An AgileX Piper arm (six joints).
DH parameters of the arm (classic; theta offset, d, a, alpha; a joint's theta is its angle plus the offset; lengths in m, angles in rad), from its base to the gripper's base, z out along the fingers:
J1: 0 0.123 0 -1.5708
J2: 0.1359 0 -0.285 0
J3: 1.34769 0 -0.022 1.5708
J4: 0 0.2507 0 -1.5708
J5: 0 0 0 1.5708
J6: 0 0.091 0 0
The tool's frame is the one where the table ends.
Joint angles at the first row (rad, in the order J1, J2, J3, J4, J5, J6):
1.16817, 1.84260, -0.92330, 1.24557, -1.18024, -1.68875
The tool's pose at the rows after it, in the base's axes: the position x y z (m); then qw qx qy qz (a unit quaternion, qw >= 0):
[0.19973, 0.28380, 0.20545, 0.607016, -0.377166, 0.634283, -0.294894]
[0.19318, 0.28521, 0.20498, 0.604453, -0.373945, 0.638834, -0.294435]
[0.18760, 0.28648, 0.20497, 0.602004, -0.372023, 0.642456, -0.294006]
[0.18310, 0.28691, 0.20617, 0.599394, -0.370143, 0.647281, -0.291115]
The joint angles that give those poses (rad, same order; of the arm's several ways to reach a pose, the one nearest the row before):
1.19359, 1.84119, -0.91812, 1.27762, -1.19878, -1.68905
1.21677, 1.83986, -0.91676, 1.30758, -1.21368, -1.69100
1.23645, 1.83789, -0.91670, 1.33313, -1.22485, -1.69534
1.25139, 1.83065, -0.91634, 1.35677, -1.22798, -1.70009

